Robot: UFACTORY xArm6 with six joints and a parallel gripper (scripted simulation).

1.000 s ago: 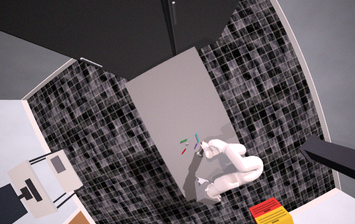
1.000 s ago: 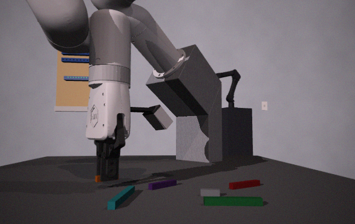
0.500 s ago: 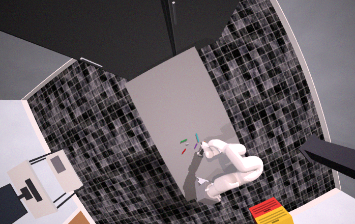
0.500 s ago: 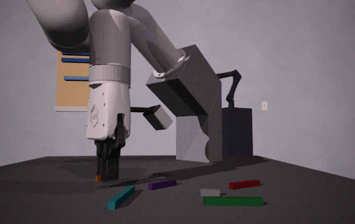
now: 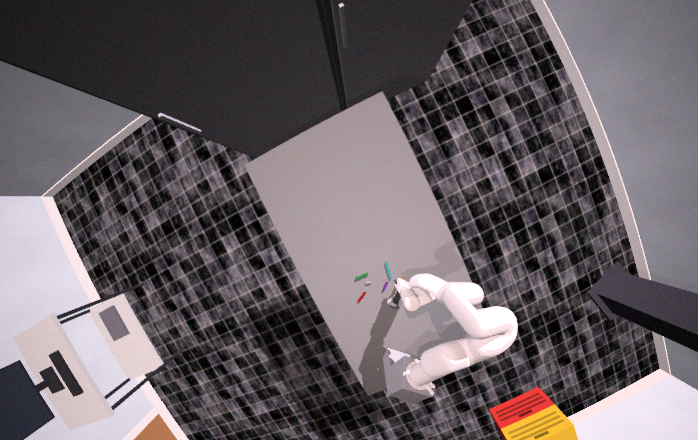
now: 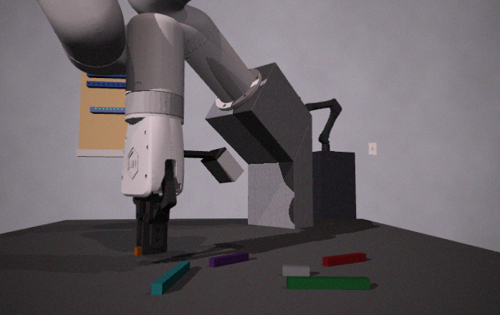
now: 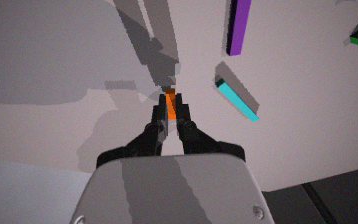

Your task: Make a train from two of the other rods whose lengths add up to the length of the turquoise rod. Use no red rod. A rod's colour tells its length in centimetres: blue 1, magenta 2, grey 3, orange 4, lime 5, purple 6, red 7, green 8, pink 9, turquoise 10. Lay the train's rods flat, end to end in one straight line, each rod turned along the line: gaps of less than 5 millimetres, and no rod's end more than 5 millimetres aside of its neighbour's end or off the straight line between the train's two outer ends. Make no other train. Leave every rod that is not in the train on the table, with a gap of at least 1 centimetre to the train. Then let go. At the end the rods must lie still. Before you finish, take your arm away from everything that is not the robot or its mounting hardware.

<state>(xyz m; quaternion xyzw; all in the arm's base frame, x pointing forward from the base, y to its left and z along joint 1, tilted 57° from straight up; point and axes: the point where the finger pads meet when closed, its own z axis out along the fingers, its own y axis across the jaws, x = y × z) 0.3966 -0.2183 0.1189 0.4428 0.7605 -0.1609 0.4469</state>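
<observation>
The purple rod lies 4 cm ahead of my hand, 9 cm to the left of it and 3 cm below it. Round my hand: turquoise rod 9 cm ahead, 1 cm to the left, 3 cm below; then grey rod 12 cm ahead, 14 cm to the left, 3 cm below; then orange rod 2 cm below.
</observation>
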